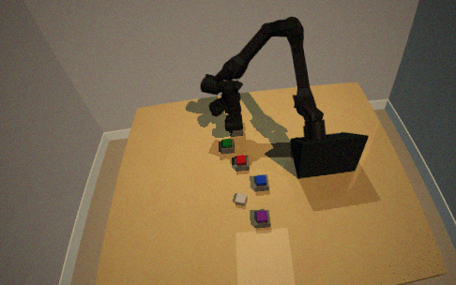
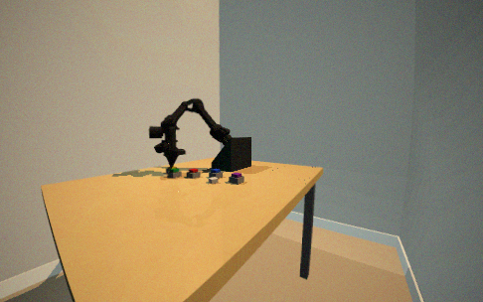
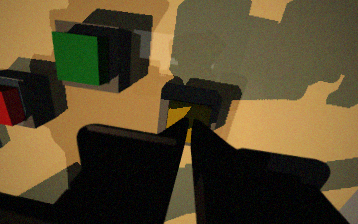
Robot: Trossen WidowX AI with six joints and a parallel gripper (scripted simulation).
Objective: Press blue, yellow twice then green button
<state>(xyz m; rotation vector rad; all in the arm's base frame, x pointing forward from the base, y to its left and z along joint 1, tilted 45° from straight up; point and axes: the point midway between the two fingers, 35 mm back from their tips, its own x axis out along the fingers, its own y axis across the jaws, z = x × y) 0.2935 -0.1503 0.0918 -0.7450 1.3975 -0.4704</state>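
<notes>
My gripper tip is now 10 mm above the yellow button. The rest, counted from my gripper tip: blue button: 110 mm behind, 250 mm to the left; then red button: 40 mm behind, 170 mm to the left; then green button: 20 mm ahead, 90 mm to the left.
</notes>
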